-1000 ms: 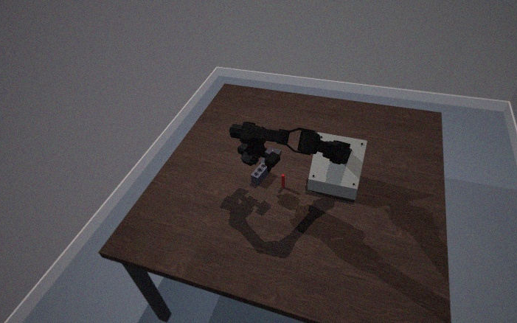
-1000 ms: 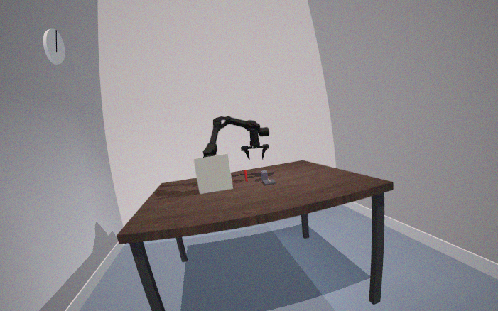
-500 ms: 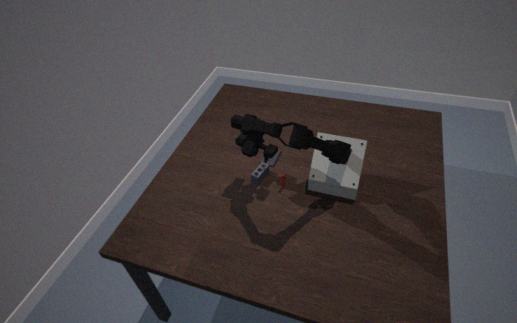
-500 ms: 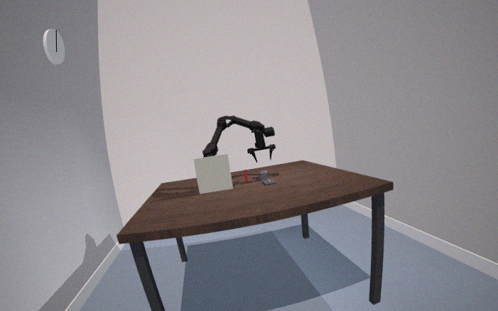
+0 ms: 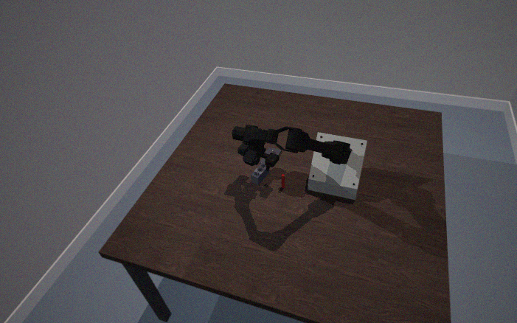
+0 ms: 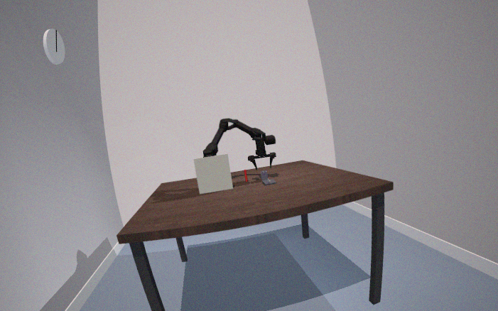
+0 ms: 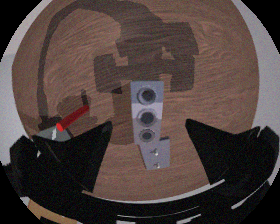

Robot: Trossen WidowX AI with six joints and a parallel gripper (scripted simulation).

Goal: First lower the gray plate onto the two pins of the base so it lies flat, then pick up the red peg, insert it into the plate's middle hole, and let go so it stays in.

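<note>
Right now the gray plate is 30 mm below my gripper tip. The rest, counted from my gripper tip: red peg 130 mm behind, 30 mm below, 10 mm to the left; then dark base 140 mm to the right, 60 mm below, 10 mm ahead.
</note>
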